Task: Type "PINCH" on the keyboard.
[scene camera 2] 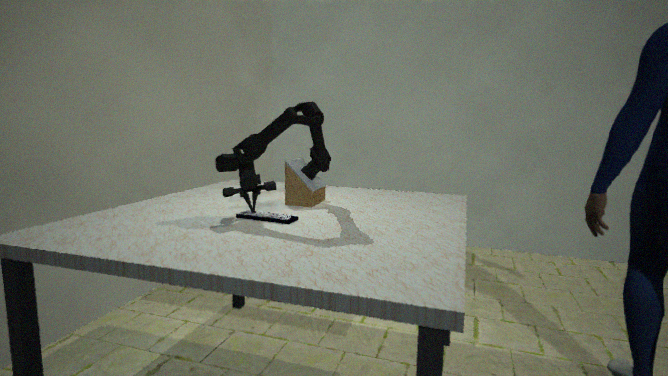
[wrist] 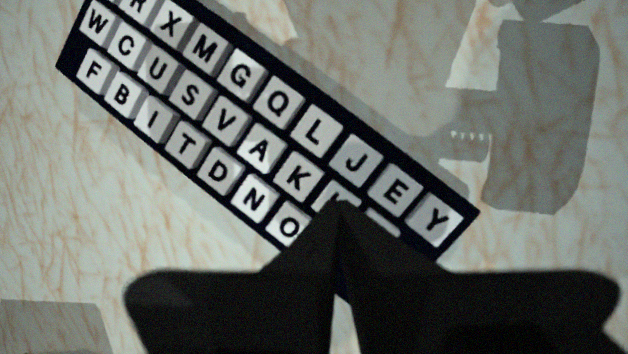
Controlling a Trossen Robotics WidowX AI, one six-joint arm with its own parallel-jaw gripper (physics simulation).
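Seen in the pictures: gripper, fingertip midpoint: (scene camera 2: 253, 212) (wrist: 337, 209); arm's base at its link origin: (scene camera 2: 308, 173).
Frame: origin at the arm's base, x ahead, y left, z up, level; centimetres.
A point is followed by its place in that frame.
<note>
The black keyboard (scene camera 2: 293, 219) {x 35.2, y 3.7, z -11.5 cm} (wrist: 71, 52) {x 33.0, y 3.5, z -11.1 cm} with pale letter keys lies on the table, slanting across the wrist view. My gripper (scene camera 2: 253, 210) {x 31.7, y -12.3, z -10.8 cm} (wrist: 337, 209) {x 31.7, y -12.3, z -10.8 cm} is shut with nothing between its fingers. It points down, with its tips at the keyboard's left part in the scene view. In the wrist view the tips overlap the lower part of the H key (wrist: 332, 192) {x 32.2, y -11.8, z -10.9 cm}, whose letter is partly hidden; contact is hard to tell. The key to its right (wrist: 385, 224) {x 32.0, y -14.4, z -10.6 cm} is mostly covered, its letter hidden. The I key (wrist: 154, 121) {x 31.8, y -2.9, z -10.6 cm}, N key (wrist: 256, 198) {x 30.6, y -8.9, z -10.6 cm} and C key (wrist: 127, 46) {x 34.5, y -0.4, z -10.6 cm} show fully.
The arm stands on a wedge-shaped wooden block (scene camera 2: 299, 192) {x 9.4, y -1.2, z -6.7 cm} behind the keyboard on the pale table (scene camera 2: 400, 260) {x 66.6, y 40.8, z -12.4 cm}. Arm shadows fall across the table top. A person in dark blue (scene camera 2: 645, 200) stands beyond the table's right side.
</note>
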